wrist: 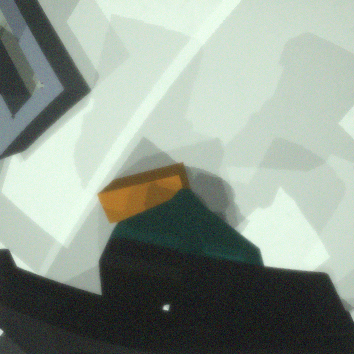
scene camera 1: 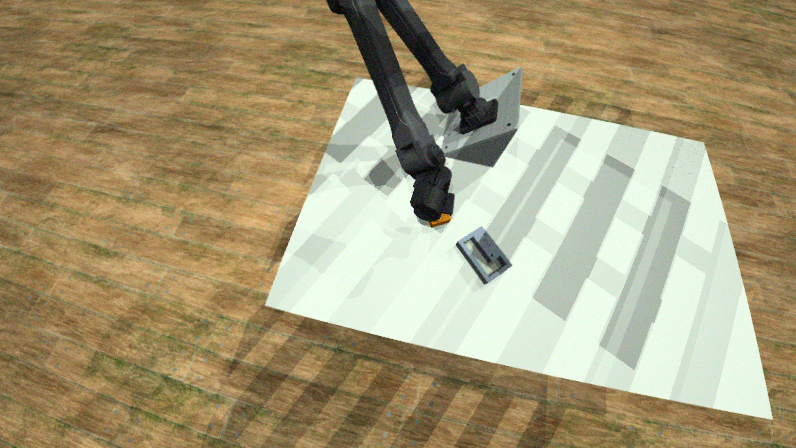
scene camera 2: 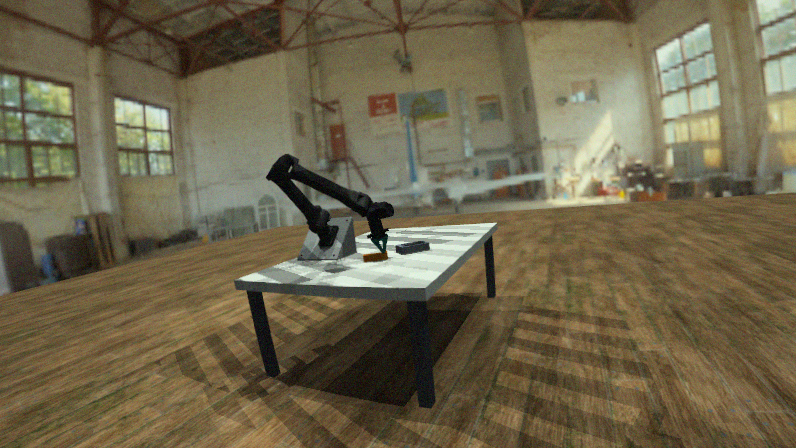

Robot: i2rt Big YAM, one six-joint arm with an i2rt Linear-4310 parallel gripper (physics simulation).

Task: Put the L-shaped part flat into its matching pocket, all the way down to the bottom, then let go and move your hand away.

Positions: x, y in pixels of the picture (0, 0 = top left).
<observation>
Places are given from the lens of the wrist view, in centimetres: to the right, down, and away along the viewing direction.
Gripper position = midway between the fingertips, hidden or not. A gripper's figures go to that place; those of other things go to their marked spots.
gripper point(wrist: 183, 196): 0, 1, 14
orange L-shaped part point(wrist: 122, 197): -4, 1, 14
grey pocket block point(wrist: 48, 83): -8, -6, 12
</observation>
